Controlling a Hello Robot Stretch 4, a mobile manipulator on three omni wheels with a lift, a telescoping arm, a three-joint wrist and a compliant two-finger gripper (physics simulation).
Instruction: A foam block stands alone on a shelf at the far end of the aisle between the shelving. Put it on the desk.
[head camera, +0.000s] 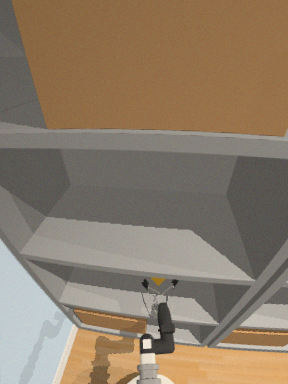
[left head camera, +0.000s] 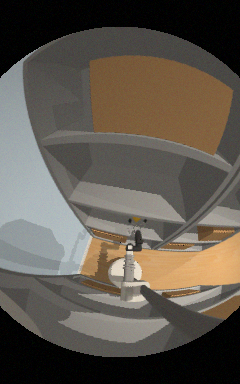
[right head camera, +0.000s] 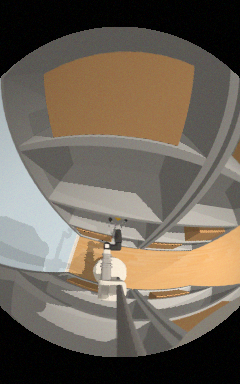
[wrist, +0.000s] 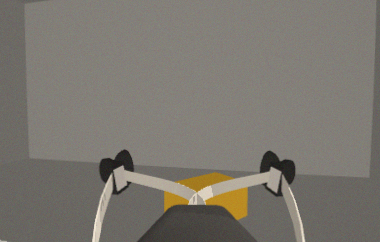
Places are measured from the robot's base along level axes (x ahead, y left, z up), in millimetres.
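Pixels of known places: gripper, fingertip midpoint: (head camera: 159, 278) (left head camera: 137, 218) (wrist: 196, 164).
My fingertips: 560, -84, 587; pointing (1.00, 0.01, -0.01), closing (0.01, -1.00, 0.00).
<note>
For each thing: its top centre in the pictures, then the offset to it from my fingertips, as dx, dy, dz. "spot": a spot on its surface instead. Level surfaces: height alone.
- yellow-orange foam block at its top centre: (wrist: 206, 183) (head camera: 160, 273) (right head camera: 119, 214) (left head camera: 137, 215) +48, -13, -36
- large brown box at its top centre: (right head camera: 117, 66) (left head camera: 161, 71) -2, +22, +1103
- floor at its surface level: dz -614
- More shelving at a spot on its surface: (left head camera: 110, 325) spot: -836, +178, +376
The yellow-orange foam block (head camera: 158, 281) (left head camera: 136, 219) (right head camera: 118, 219) (wrist: 234, 200) sits in a grey shelf compartment, below the front edge of the shelf board (head camera: 125, 270) above it. My gripper (head camera: 160, 284) (left head camera: 138, 221) (right head camera: 118, 220) (wrist: 196, 164) is open, with its fingertips wide apart to the left and right of the block. In the wrist view the block shows low between the fingers, partly hidden by the finger strips and the dark gripper body, with a gap on each side. The desk does not show clearly in these views.
A large brown box (head camera: 160, 65) (left head camera: 160, 100) (right head camera: 120, 95) fills a higher shelf. Lower brown boxes (head camera: 110, 321) (head camera: 257, 338) stand near the floor (head camera: 225, 360). A pale blue wall (head camera: 25, 310) is at the left. More shelving (left head camera: 110, 325) (right head camera: 85, 325) stands across the aisle.
</note>
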